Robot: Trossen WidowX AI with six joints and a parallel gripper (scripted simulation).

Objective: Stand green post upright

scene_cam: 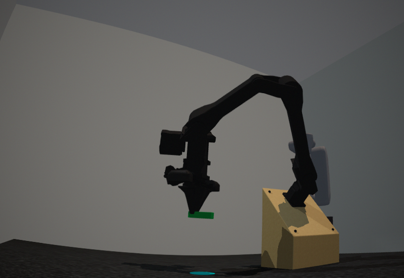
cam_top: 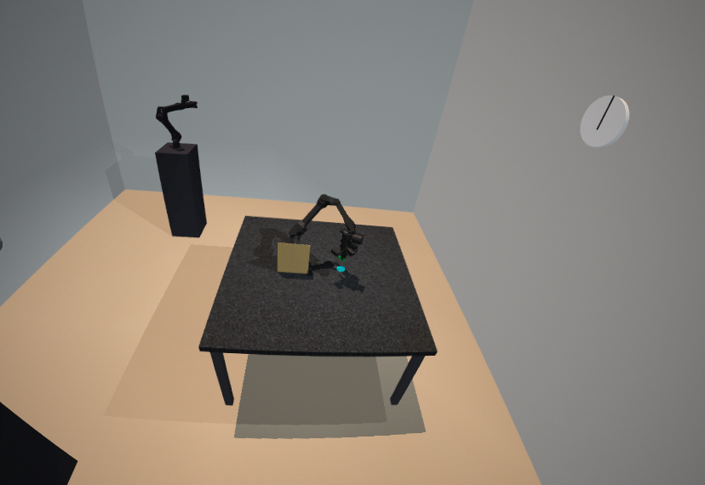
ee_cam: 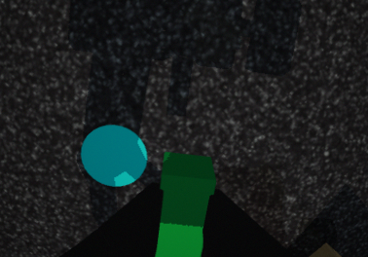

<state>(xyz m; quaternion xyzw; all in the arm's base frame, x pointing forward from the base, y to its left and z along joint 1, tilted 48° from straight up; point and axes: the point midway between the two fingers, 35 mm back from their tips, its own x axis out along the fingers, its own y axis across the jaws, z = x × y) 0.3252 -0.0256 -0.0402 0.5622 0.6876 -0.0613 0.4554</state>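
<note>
The cyan circle lies 15 cm below my gripper tip, 8 cm to the left of it and 1 cm ahead of it. Round my gripper tip: green post: 2 cm to the left, 1 cm behind.
</note>
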